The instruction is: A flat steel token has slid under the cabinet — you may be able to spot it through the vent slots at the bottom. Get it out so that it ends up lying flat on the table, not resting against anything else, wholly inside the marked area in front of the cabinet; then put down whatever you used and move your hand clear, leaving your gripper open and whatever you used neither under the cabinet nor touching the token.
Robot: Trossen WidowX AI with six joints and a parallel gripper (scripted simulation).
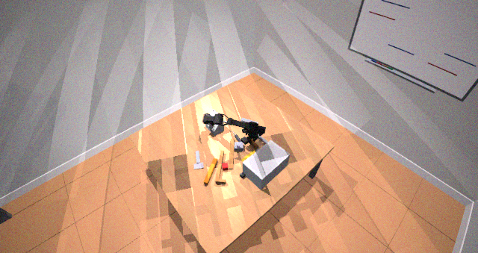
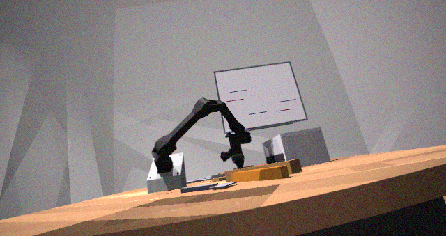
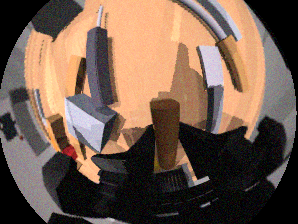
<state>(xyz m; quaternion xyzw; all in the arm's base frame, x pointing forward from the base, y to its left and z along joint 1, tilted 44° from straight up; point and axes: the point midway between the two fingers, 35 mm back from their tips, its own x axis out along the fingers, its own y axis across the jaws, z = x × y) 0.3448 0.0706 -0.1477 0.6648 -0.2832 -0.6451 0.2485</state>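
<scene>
Right now the grey block is 11 cm to the right of my gripper tip, 3 cm behind it and 1 cm above it. Also, from my gripper tip: thin wooden stick 19 cm to the right, 2 cm behind; red block 32 cm to the right, 6 cm ahead, 1 cm above; grey bar 20 cm behind, 15 cm to the left.
</scene>
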